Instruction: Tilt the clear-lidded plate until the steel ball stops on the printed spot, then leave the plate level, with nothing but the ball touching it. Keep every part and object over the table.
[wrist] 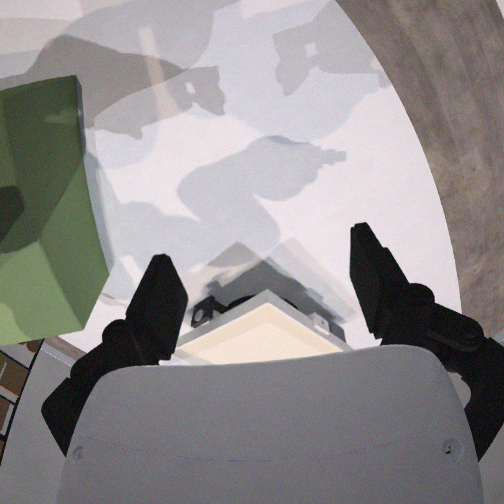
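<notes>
In the wrist view my gripper (262, 255) is open, its two black fingers spread wide with nothing between them. Below the fingers a corner of the plate (260, 332) shows: a cream surface inside a grey rim, partly hidden by my grey gripper body. A small dark fitting (205, 311) sits at the plate's left edge. The gripper is above the plate and apart from it. The steel ball and the printed spot are not in view.
A green box (42, 210) stands at the left, close to the left finger. The white round table top (300, 150) carries arm shadows. Its curved edge (425, 150) runs down the right, with brown-grey floor beyond.
</notes>
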